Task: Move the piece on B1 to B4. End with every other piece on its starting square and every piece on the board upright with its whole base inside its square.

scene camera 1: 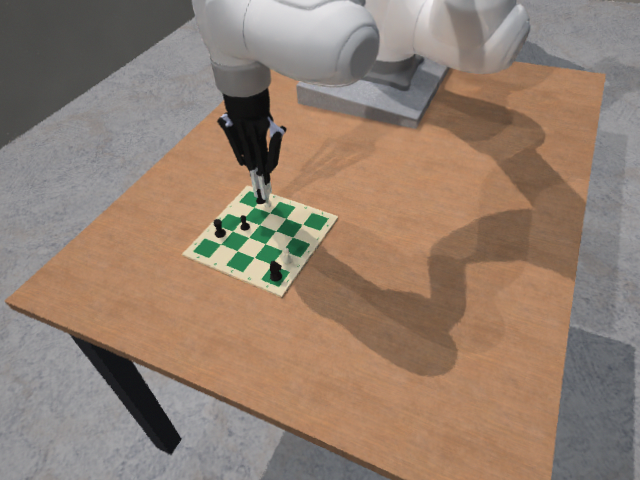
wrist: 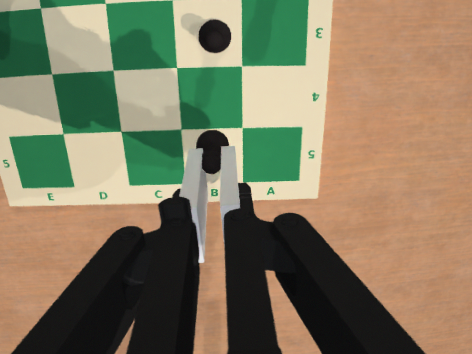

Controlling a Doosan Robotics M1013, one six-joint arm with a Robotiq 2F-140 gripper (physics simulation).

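Pixels of known places: gripper, fingertip midpoint: (scene camera 1: 263,194) (wrist: 214,169); arm's base at its link origin: (scene camera 1: 383,66).
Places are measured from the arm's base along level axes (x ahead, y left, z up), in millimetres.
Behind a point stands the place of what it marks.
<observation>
My gripper (scene camera 1: 262,193) {x 563, y -84, z -1 mm} (wrist: 214,169) {x 563, y -84, z -1 mm} is shut on a black piece (scene camera 1: 260,200) {x 580, y -82, z -3 mm} (wrist: 212,137) {x 581, y -86, z -5 mm}, held upright by its upper part. In the wrist view the piece overlaps square B5, near its border with B4; its exact height over the board (scene camera 1: 193,254) {x 728, y -153, z -33 mm} (wrist: 309,192) {x 522, y -143, z -33 mm} is hard to tell. A white piece (scene camera 1: 267,204) {x 564, y -78, z -26 mm} (wrist: 213,177) {x 558, y -83, z -1 mm} on B5 is mostly hidden by the held piece and fingers. Square B4 (wrist: 227,100) {x 593, y -96, z -33 mm} is green and partly shadowed. A black piece (scene camera 1: 244,224) {x 635, y -92, z -21 mm} (wrist: 215,36) {x 634, y -95, z -2 mm} stands on B3. B1 does not show in the wrist view.
A black piece (scene camera 1: 219,229) {x 667, y -128, z -16 mm} stands on A2. A black knight (scene camera 1: 275,272) {x 728, y 18, z -16 mm} stands on E1, and a white piece (scene camera 1: 287,256) {x 685, y 22, z -18 mm} on E2. The wooden table (scene camera 1: 206,330) {x 861, y -48, z -39 mm} (wrist: 400,150) {x 542, y -210, z -39 mm} surrounds the board. The robot's grey base plate (scene camera 1: 356,103) {x 186, y -13, z -3 mm} is at the back.
</observation>
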